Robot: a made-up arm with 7 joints.
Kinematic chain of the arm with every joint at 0, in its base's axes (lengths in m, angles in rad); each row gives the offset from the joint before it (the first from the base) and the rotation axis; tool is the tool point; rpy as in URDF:
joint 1: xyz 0 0 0.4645 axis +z
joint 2: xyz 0 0 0 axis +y
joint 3: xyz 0 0 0.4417 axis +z
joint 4: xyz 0.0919 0 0 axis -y
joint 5: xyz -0.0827 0 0.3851 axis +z
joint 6: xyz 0 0 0 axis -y
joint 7: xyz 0.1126 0 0 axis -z
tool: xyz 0 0 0 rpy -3.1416 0 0
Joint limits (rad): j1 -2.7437..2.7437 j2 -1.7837..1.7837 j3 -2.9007..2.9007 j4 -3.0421..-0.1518 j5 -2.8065..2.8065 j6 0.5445..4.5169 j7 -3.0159..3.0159
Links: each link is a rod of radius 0.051 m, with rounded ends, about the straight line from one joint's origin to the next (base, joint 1, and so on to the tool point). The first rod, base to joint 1, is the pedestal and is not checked.
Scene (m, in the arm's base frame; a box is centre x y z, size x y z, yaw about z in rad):
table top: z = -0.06
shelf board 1: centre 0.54 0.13 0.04 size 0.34 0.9 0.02 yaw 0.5
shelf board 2: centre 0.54 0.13 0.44 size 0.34 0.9 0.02 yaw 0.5
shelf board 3: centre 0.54 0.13 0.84 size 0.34 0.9 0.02 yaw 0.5
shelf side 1: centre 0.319 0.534 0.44 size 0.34 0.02 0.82 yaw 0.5
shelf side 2: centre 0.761 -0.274 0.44 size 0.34 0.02 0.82 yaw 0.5
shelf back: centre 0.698 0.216 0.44 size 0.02 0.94 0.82 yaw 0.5
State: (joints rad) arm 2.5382 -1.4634 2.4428 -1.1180 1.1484 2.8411 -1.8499
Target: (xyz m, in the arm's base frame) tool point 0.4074 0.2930 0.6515
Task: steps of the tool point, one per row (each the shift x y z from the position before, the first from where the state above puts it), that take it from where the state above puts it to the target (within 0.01 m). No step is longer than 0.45 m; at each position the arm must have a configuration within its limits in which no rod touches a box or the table.
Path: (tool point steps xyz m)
1: -0.3568 -0.0889 0.1545
2: -0.3454 0.1220 0.1646
3: -0.2062 0.2964 0.1368
4: 0.0086 0.3480 0.0753
5: 0.1955 0.2497 -0.0017
6: 0.2593 0.0589 -0.0685
7: 0.1756 -0.1132 -0.1018
8: 0.1094 0.0830 0.0133
9: 0.1335 0.0497 -0.0133

